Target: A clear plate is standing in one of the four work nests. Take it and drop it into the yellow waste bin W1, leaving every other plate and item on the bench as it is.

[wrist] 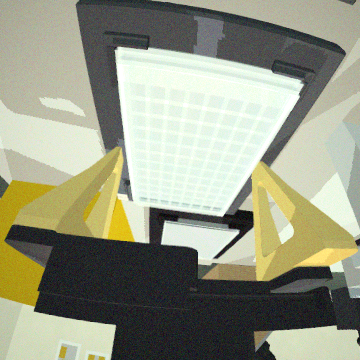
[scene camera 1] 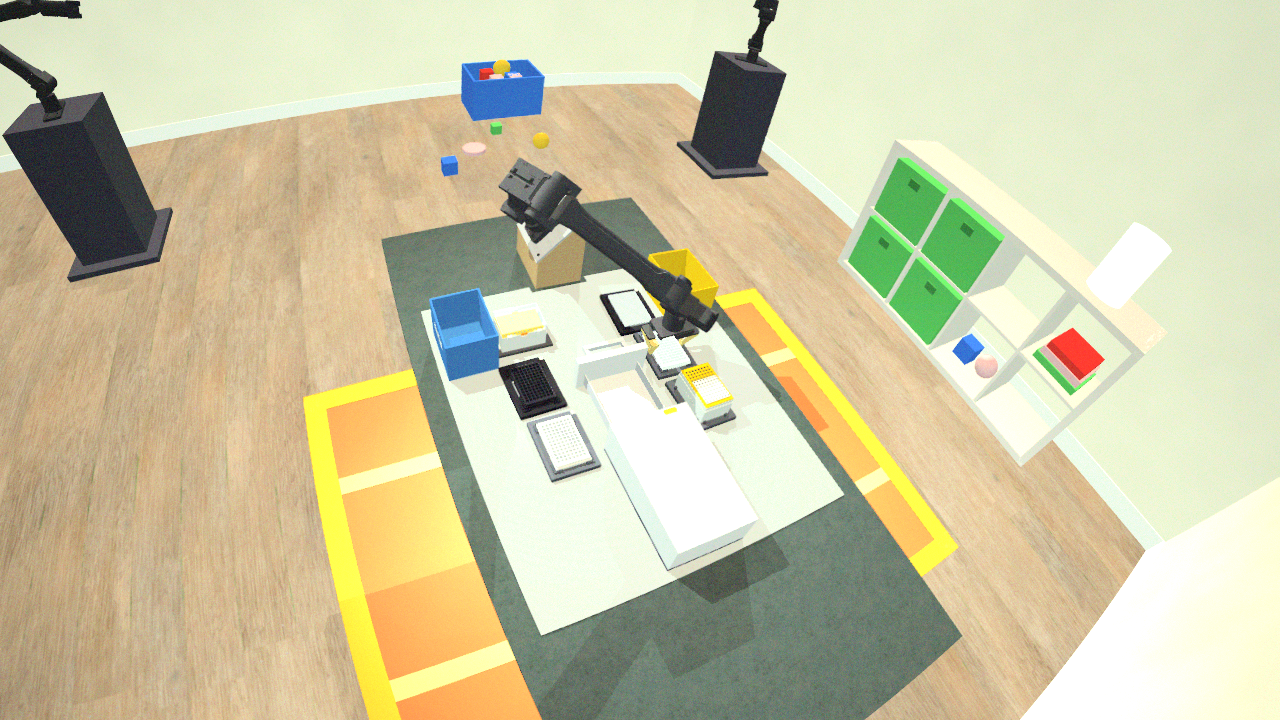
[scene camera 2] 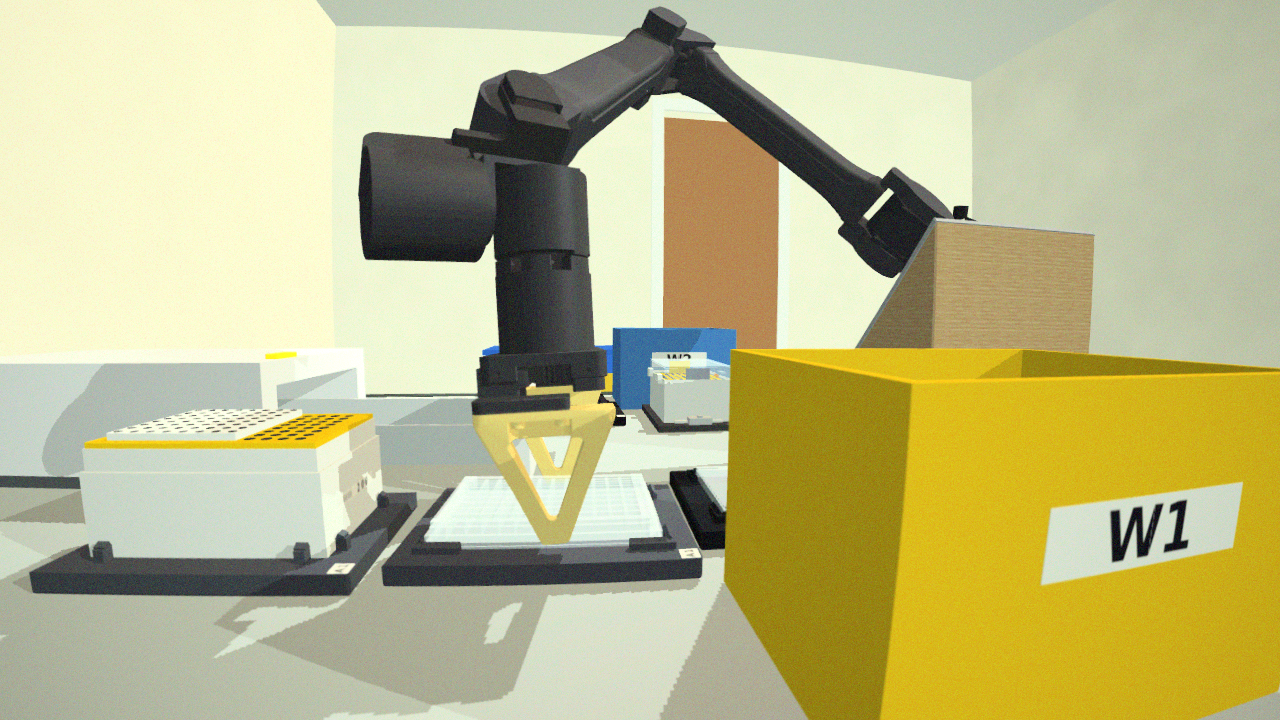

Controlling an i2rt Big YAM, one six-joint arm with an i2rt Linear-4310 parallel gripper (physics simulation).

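Frame: origin at the arm's base, x left, y up, z ahead, level; centimetres.
Seen in the pictures: gripper, fingertip midpoint: (wrist: 189,159) (scene camera 1: 665,348) (scene camera 2: 557,512); arm's base at its link origin: (scene camera 2: 959,306).
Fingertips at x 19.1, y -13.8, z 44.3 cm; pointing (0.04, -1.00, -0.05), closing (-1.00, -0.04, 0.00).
Offsets run from my fingertips to a thing's middle.
A clear plate with a pale well grid @[dx +0.0, dy +0.4, dz +0.5 cm] (scene camera 1: 671,355) (scene camera 2: 617,510) (wrist: 200,115) sits flat in a dark work nest @[dx +0.1, dy -0.6, dz +0.4 cm] (scene camera 2: 537,569) (wrist: 95,75). My gripper (scene camera 2: 554,507) (wrist: 189,159) is open and empty, pointing down over this plate. In the wrist view its yellow fingertips show on opposite sides of the plate, close to its edges. In scene camera 2 the near fingertip overlaps the plate's front edge; the far one is partly hidden, and contact cannot be told. The yellow bin W1 @[dx +13.3, dy +4.5, dz -17.6 cm] (scene camera 1: 702,291) (scene camera 2: 823,501) (wrist: 15,270) stands beside the nest.
A yellow-topped tip rack @[dx +0.9, dy +2.9, dz +18.3 cm] (scene camera 1: 705,394) (scene camera 2: 205,501) stands on the nest's other side. Another nested plate @[dx -2.5, dy +0.1, dz -16.7 cm] (scene camera 1: 629,309) (wrist: 200,240) lies near W1. A white machine @[dx -18.8, dy +3.8, dz +39.1 cm] (scene camera 1: 680,483), black plate @[dx -37.9, dy +0.4, dz +0.7 cm] (scene camera 1: 534,386), white plate @[dx -36.9, dy +0.4, dz +18.8 cm] (scene camera 1: 563,443) and blue bin @[dx -50.5, dy +4.5, dz -16.9 cm] (scene camera 1: 465,335) are also on the bench.
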